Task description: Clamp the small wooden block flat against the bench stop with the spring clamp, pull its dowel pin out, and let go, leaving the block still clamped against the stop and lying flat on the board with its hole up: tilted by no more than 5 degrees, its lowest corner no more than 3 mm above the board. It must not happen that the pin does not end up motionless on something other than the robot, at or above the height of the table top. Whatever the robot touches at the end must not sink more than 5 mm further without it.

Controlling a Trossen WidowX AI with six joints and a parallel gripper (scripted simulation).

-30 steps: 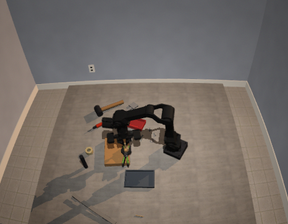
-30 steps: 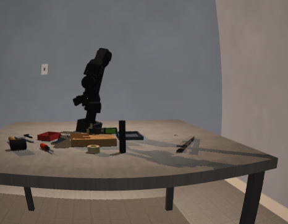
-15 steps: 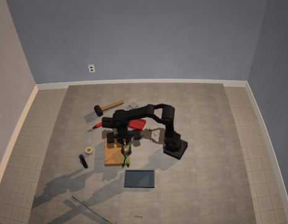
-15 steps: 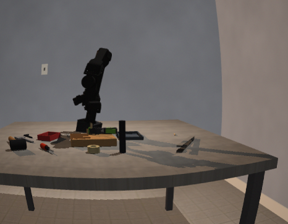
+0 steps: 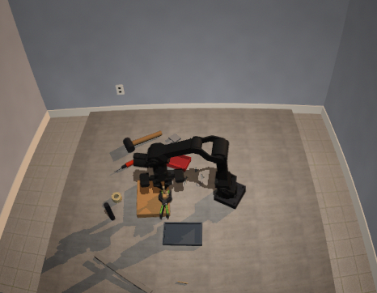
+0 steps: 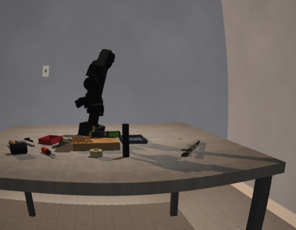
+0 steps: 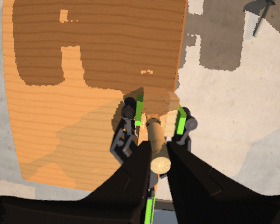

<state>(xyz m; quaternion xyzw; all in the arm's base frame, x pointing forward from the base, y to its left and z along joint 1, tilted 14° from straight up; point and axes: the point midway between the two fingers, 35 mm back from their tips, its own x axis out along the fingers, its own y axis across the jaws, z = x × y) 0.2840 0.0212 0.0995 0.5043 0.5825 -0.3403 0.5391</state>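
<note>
My hand is 4 cm above the dowel pin. Round my hand: wooden board: 11 cm below, 6 cm ahead, 1 cm to the left; then bench stop: 8 cm below, 1 cm to the right, 1 cm behind; then small wooden block: 8 cm below.
</note>
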